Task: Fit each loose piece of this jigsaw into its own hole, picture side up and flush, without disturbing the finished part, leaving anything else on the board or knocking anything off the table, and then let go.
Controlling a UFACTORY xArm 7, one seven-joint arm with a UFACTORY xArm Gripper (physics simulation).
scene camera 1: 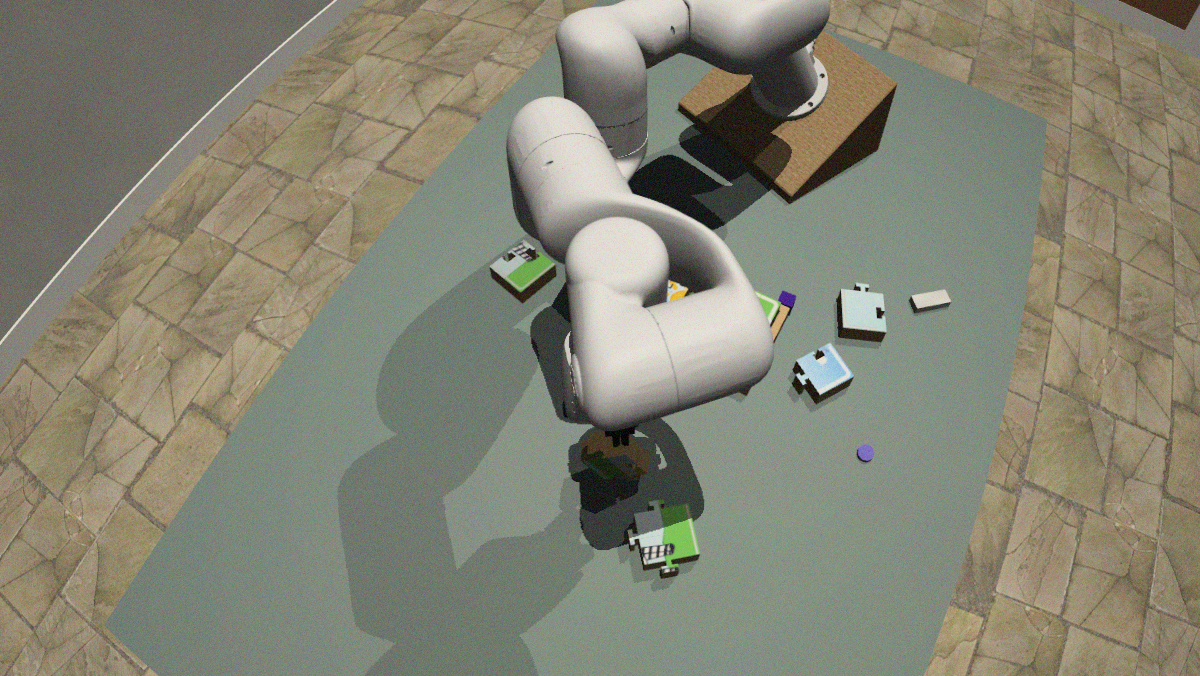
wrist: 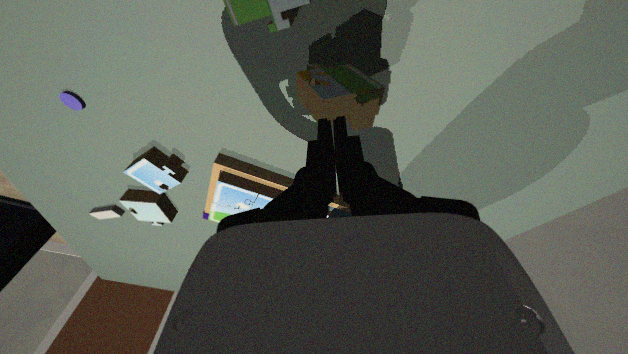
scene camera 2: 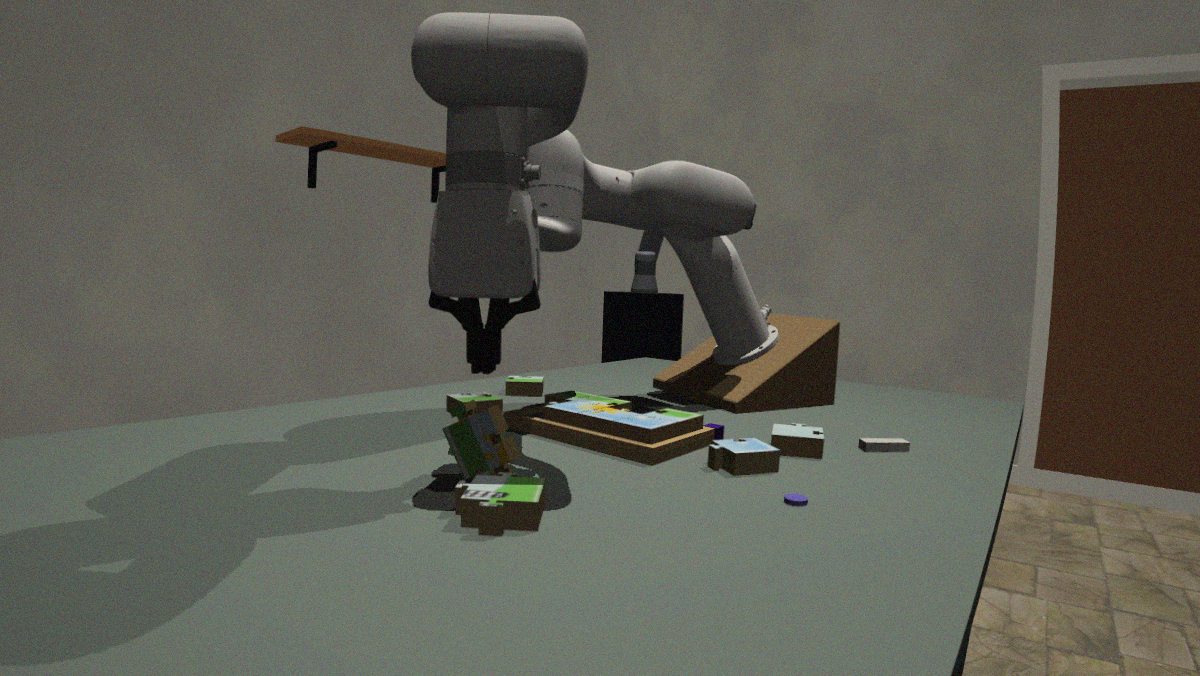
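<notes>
My gripper (scene camera 1: 619, 440) (scene camera 2: 482, 369) (wrist: 334, 137) is shut and empty, pointing down above a jigsaw piece (scene camera 1: 614, 457) (scene camera 2: 478, 443) (wrist: 352, 107) that leans steeply tilted, apart from the fingertips. A green and white piece (scene camera 1: 680, 537) (scene camera 2: 503, 499) (wrist: 247, 11) lies picture up in front of it. A blue piece (scene camera 1: 829, 369) (scene camera 2: 747, 454) (wrist: 151, 173) and a pale piece (scene camera 1: 860, 312) (scene camera 2: 797, 440) (wrist: 149, 206) lie picture up on the right. More green pieces are a left one (scene camera 1: 522, 270) (scene camera 2: 475, 403) and a far one (scene camera 2: 524, 387). The board (scene camera 2: 587, 440) (wrist: 214, 176) is largely arm-hidden in scene camera 1; its holes are unclear.
A purple disc (scene camera 1: 865, 453) (scene camera 2: 796, 499) (wrist: 72, 101) and a whitish block (scene camera 1: 930, 300) (scene camera 2: 883, 445) (wrist: 106, 213) lie on the right. A purple cube (scene camera 1: 786, 298) (scene camera 2: 714, 430) sits beside the board. The arm's wooden wedge base (scene camera 1: 814, 138) (scene camera 2: 785, 365) stands behind.
</notes>
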